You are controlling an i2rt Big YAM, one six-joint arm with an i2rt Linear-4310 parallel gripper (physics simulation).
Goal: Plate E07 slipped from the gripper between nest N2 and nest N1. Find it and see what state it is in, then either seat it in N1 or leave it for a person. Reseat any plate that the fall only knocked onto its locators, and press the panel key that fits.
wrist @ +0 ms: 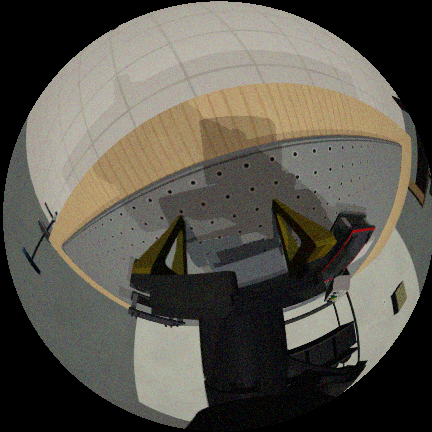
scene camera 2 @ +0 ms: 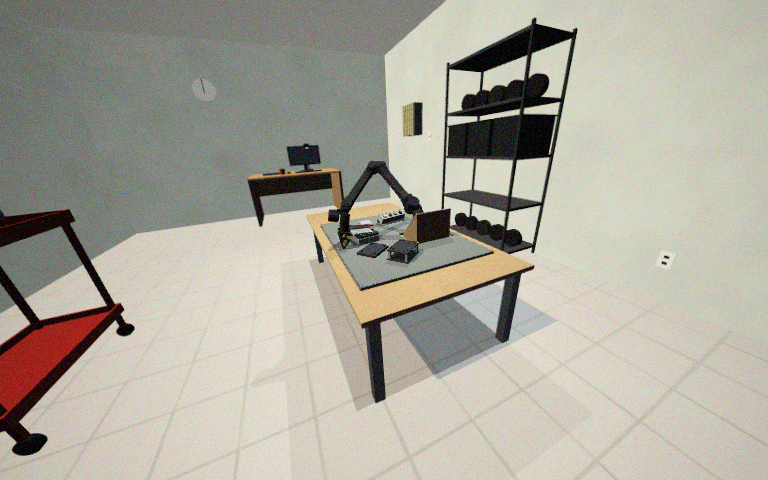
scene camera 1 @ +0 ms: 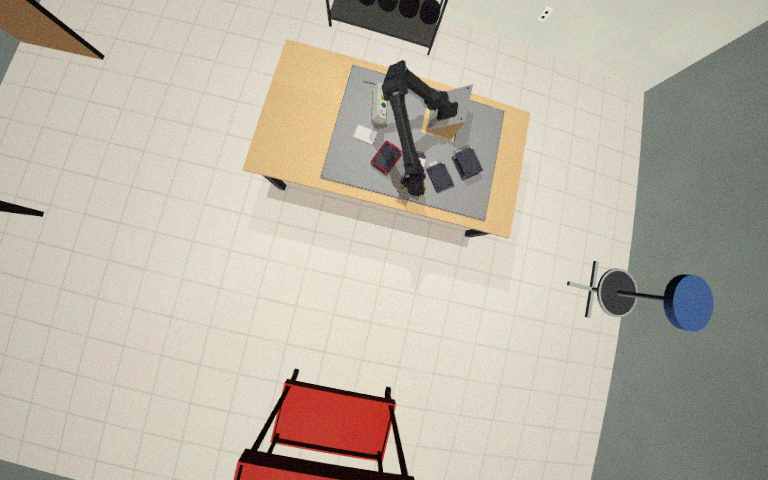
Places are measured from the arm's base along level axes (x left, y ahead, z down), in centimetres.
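Pixels of known places: gripper, fingertip midpoint: (wrist: 227,210) (scene camera 2: 342,245); arm's base at its link origin: (scene camera 2: 421,221) (scene camera 1: 447,112).
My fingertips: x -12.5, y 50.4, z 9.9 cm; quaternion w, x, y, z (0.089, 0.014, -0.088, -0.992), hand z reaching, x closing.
Ahead of a thing's pixels: the offset from my fingertips to its top centre. "pt": to the spot under its first point. Level surfaces: height alone.
My gripper (scene camera 1: 412,189) (scene camera 2: 344,243) (wrist: 227,210) is open and empty, above the mat's front edge. A grey block-like nest @[pt dz -5.6, dx +4.9, dy -13.1 cm] (scene camera 2: 364,235) (wrist: 261,269) stands behind the fingers; the arm hides most of it in the overhead view. A dark flat piece @[pt dz -1.2, dx +16.9, dy -13.6 cm] (scene camera 1: 440,176) (scene camera 2: 372,249) lies low beside it. A dark plate-like top @[dz -5.6 cm] (scene camera 1: 467,163) (scene camera 2: 402,247) stands raised on posts. A red-rimmed dark nest @[dz -4.3, dx -18.0, dy -16.9 cm] (scene camera 1: 386,157) (wrist: 347,250) is on the other side. The key panel @[dz -8.1, dx -28.6, dy -49.5 cm] (scene camera 1: 380,107) (scene camera 2: 390,215) stands further back. No labels are readable, so I cannot tell which piece is E07, N1 or N2.
An upright board (scene camera 1: 467,101) (scene camera 2: 433,225) with a wooden support stands at the back of the grey mat @[dz +0.3 cm] (scene camera 1: 339,161) (scene camera 2: 373,278). A white flat item @[dz -1.1, dx -33.3, dy -29.2 cm] (scene camera 1: 364,134) lies near the red-rimmed nest. The wooden table edge (scene camera 1: 453,219) (wrist: 295,107) is close to the gripper.
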